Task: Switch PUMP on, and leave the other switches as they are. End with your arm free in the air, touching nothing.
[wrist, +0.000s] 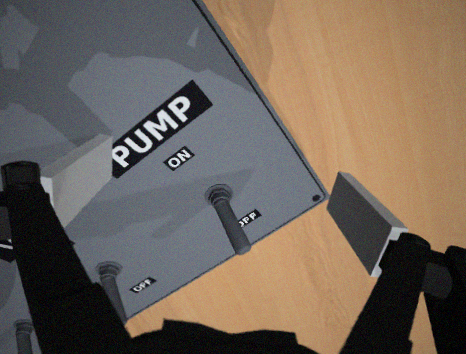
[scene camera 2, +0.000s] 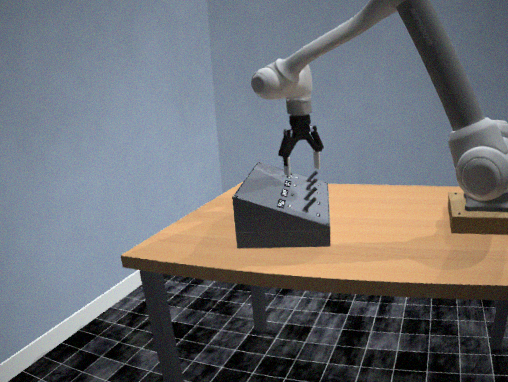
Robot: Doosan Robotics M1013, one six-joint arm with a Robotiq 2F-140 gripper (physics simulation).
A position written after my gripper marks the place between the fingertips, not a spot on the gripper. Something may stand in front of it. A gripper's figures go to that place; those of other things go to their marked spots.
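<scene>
Grey sloped switch box [wrist: 190, 124], 19 cm from the lens. My gripper [wrist: 225, 174], 18 cm from the lens.
</scene>
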